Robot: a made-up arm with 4 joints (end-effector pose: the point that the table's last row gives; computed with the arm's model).
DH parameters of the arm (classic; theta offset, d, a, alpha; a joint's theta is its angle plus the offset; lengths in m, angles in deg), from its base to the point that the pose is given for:
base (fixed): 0 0 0 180
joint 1: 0 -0.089 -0.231 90
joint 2: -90 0.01 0.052 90
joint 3: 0 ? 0.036 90
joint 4: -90 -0.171 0.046 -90
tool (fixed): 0 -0.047 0 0
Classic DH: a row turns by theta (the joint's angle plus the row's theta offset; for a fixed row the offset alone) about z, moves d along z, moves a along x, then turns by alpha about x.
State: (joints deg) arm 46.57 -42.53 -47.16 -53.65
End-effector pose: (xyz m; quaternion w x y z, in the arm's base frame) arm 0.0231 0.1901 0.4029 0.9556 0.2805 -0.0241 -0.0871
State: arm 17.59 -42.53 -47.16 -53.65
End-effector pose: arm -0.0719 0.1775 0.4029 0.9470 0.2776 0.0469 0.1547
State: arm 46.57 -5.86 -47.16 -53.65
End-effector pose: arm 0.1372 0.0696 0.2758 0.8482 0.4658 0.2037 -0.1489
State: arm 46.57 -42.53 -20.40 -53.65
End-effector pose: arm 0.0810 0.1767 0.3489 0.9519 0.1463 0.0408 -0.2662
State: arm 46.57 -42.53 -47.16 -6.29
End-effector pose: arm 0.0379 0.1605 0.4441 0.8655 0.2219 -0.4058 -0.1925
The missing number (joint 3, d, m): -0.303
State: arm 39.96 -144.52 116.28 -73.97
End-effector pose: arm -0.3594 0.1906 0.3209 0.1310 0.1589 -0.3821 -0.9009
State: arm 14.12 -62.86 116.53 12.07
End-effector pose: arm 0.0050 -0.0700 0.3614 0.3695 -0.8018 -0.2231 -0.4133
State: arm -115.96 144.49 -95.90 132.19
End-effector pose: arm 0.2544 -0.2742 -0.2616 0.7716 -0.3550 -0.4323 0.3029
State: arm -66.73 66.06 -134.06 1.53
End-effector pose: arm 0.1241 0.0306 -0.1574 0.5573 0.5245 0.5948 -0.2462
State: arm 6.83 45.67 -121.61 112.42
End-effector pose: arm 0.0841 -0.1730 -0.0435 0.3556 0.1496 -0.2777 -0.8798
